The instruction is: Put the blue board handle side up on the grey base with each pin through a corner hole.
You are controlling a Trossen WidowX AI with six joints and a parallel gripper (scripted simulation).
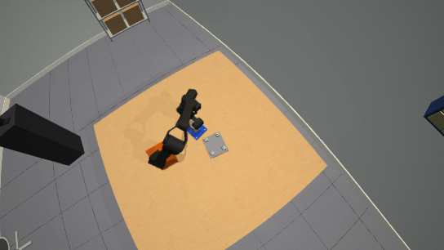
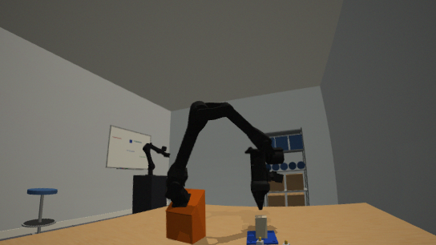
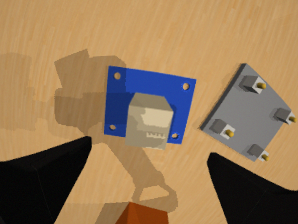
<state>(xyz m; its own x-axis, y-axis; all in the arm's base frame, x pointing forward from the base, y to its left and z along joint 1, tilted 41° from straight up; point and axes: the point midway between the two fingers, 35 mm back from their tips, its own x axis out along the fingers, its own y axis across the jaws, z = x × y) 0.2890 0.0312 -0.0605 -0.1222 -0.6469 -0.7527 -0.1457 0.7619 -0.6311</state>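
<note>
Now: gripper tip 9 cm above the blue board. The rest, counted from my gripper tip: grey base: 4 cm ahead, 17 cm to the right, 11 cm below.
</note>
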